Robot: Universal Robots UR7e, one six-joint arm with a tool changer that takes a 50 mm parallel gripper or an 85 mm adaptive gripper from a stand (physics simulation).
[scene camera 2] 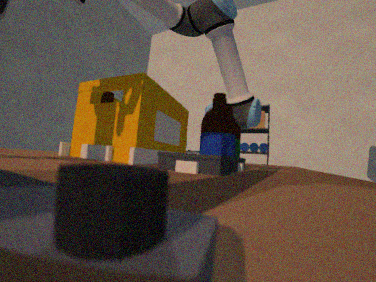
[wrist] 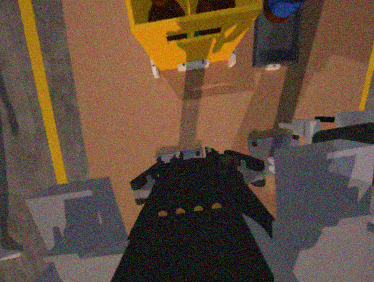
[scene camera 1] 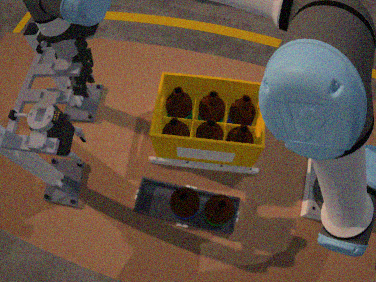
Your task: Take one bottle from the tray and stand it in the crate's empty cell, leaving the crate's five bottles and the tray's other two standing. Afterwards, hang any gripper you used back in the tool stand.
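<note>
Visible: an adaptive gripper (scene camera 1: 82,54) (wrist: 219,180); a tool stand (wrist: 321,180); a blue-labelled bottle (scene camera 2: 218,128).
</note>
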